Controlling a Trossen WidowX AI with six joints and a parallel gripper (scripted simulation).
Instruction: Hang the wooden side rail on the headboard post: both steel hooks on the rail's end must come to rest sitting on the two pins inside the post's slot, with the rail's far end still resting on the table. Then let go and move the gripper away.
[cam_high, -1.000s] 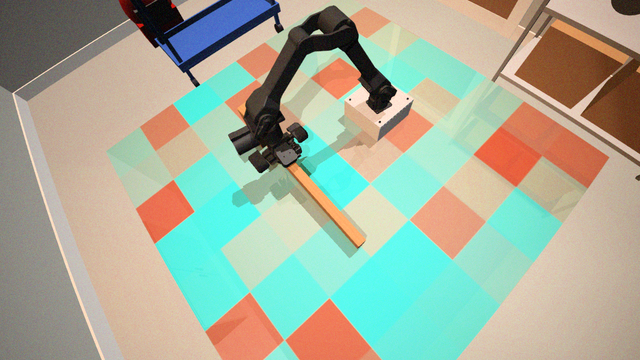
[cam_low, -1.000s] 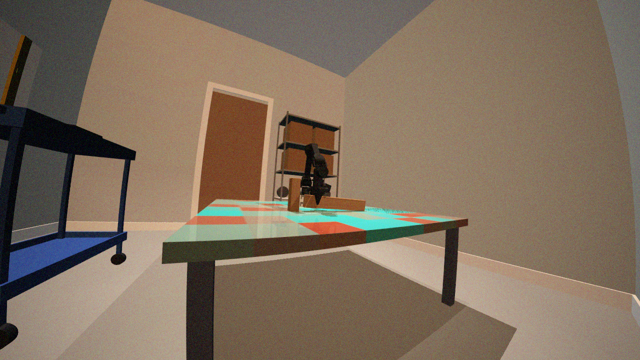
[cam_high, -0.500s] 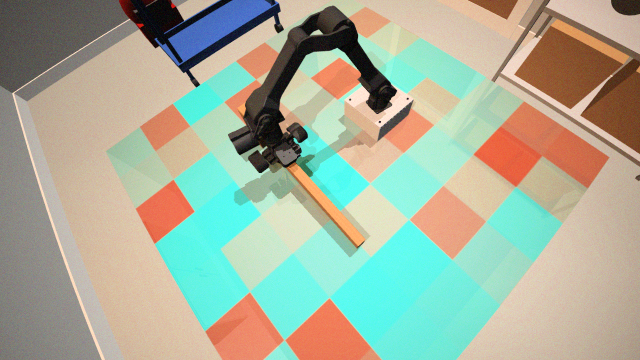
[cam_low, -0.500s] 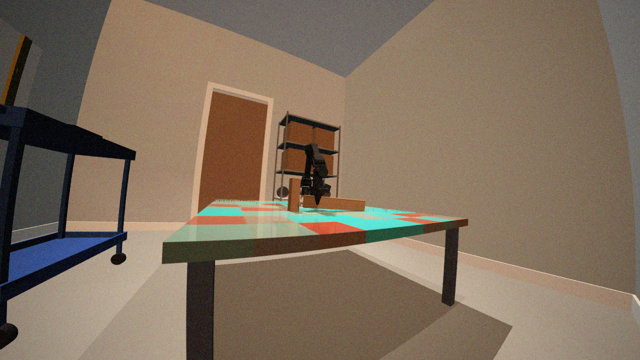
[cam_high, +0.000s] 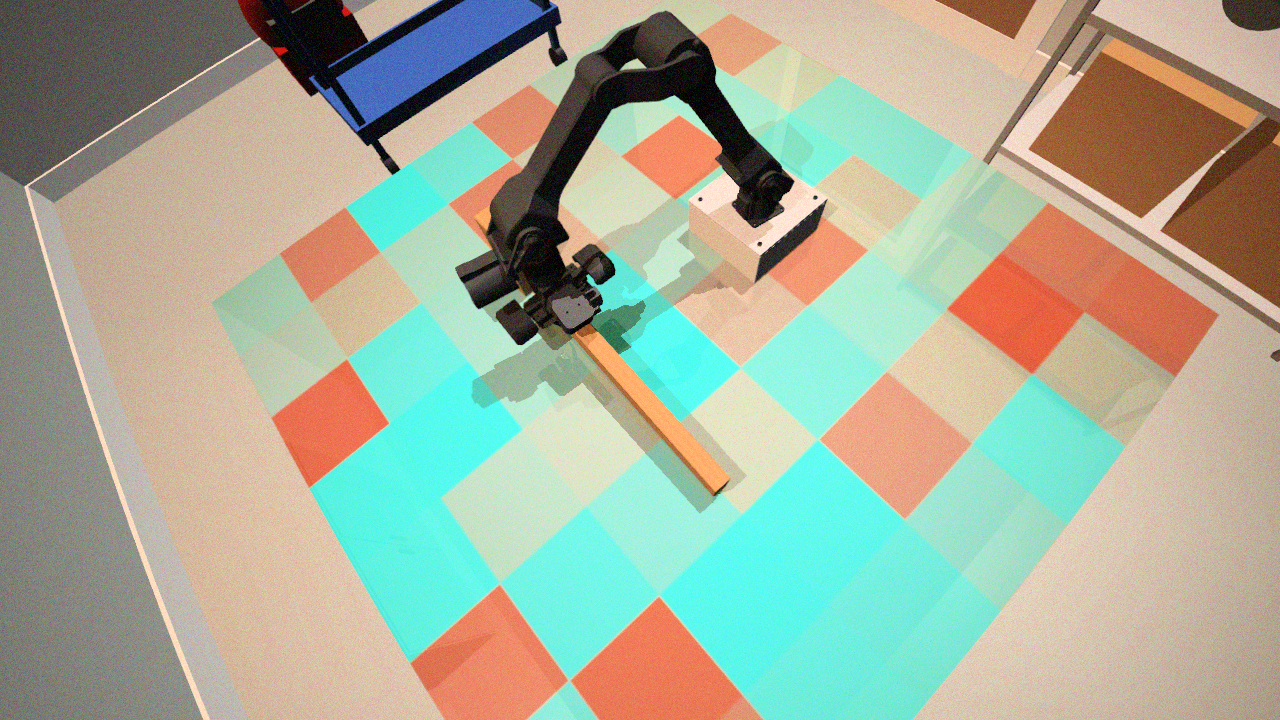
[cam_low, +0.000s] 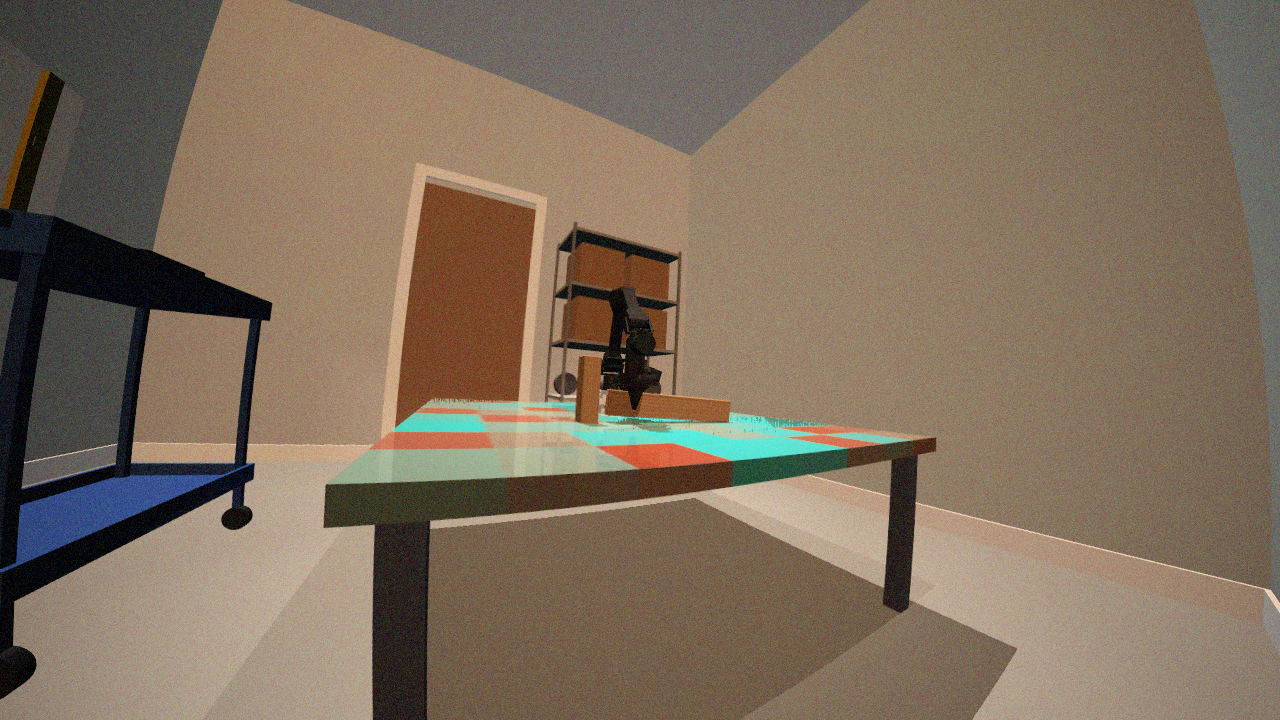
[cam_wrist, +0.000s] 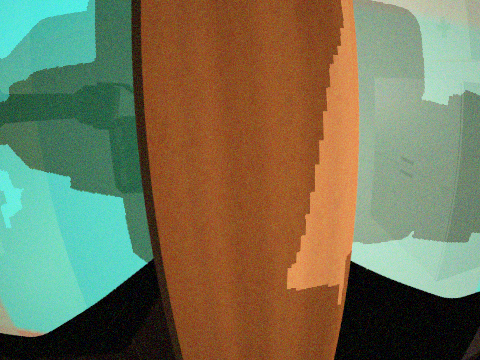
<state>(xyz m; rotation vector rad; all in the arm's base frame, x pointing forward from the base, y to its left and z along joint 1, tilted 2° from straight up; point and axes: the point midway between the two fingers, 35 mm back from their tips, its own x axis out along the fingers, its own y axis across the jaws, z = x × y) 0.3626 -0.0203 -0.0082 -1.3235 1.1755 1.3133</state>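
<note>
Now: the headboard post 13 cm to the right of my gripper tip, 4 cm above it and 2 cm ahead of it.
</note>
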